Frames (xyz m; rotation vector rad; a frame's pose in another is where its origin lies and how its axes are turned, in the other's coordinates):
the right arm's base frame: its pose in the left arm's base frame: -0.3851 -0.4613 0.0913 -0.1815 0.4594 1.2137
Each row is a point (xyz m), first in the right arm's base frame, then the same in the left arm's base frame.
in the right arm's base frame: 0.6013 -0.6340 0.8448
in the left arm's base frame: 0.5743 0.1508 0.5180
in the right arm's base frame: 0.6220 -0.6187 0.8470
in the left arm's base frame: 0.5662 0.1748 0.5126
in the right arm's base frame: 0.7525 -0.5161 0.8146
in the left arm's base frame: 0.4983 0.3105 0.4380
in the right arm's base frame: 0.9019 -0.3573 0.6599
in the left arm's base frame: 0.3533 0.4362 0.2518
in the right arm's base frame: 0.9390 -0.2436 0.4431
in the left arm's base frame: 0.2048 0.4264 0.0540
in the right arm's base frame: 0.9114 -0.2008 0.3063
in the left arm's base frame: 0.1241 0.3664 -0.0518
